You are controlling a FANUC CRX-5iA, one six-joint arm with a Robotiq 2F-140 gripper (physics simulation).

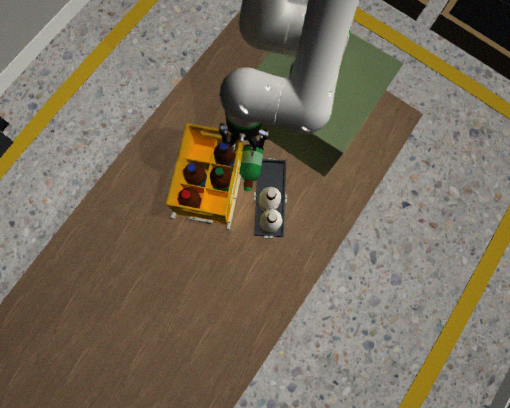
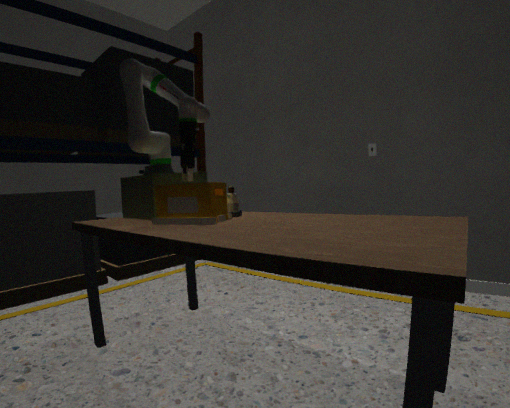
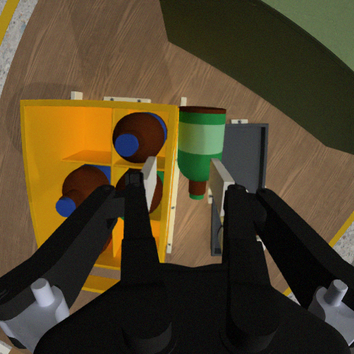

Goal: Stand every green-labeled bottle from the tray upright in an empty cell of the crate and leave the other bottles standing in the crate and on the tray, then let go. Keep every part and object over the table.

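Frame: origin at the arm's base, x ahead, y left, z up, level; metres.
Where they show: gripper, fingertip midpoint: (image 1: 242,150) (image 2: 187,180); arm's base at its link origin: (image 2: 161,174).
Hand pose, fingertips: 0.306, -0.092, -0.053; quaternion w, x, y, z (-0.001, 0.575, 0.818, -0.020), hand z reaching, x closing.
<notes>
Things, the pixels of their top centre, and the offset from my fingertips, as dx, dy, dz. "spot": a spot on its surface instead.
- green bottle with a light green label, top centre: (image 1: 250,165) +0.003, +0.031, -0.101
- yellow crate at its top centre: (image 1: 230,178) (image 2: 202,183) +0.094, +0.005, -0.019
- dark tray at a spot on its surface: (image 1: 273,172) spot: -0.037, +0.106, -0.189
- green-capped brown bottle at its top centre: (image 1: 219,170) +0.085, -0.040, -0.032
A green bottle with a light green label (image 1: 251,161) (image 3: 201,137) lies on its side between the yellow crate (image 1: 176,182) (image 2: 210,201) (image 3: 95,103) and the dark tray (image 1: 273,172) (image 3: 245,155). Its brown neck points away from the robot's base. My gripper (image 1: 245,145) (image 2: 188,176) (image 3: 182,170) is partly open and empty, above the crate's tray-side wall. One finger is over the crate, the other over the bottle's tray side. A green-capped brown bottle (image 1: 220,177) stands in the crate's middle tray-side cell. Two crate cells are empty: the base-end far cell and the opposite tray-side corner cell.
Two blue-capped bottles (image 1: 223,153) (image 1: 194,174) and a red-capped one (image 1: 189,198) stand in the crate. Two white bottles (image 1: 270,199) (image 1: 270,221) stand at the tray's end. The green robot base block (image 1: 367,90) is beyond the tray's other end.
</notes>
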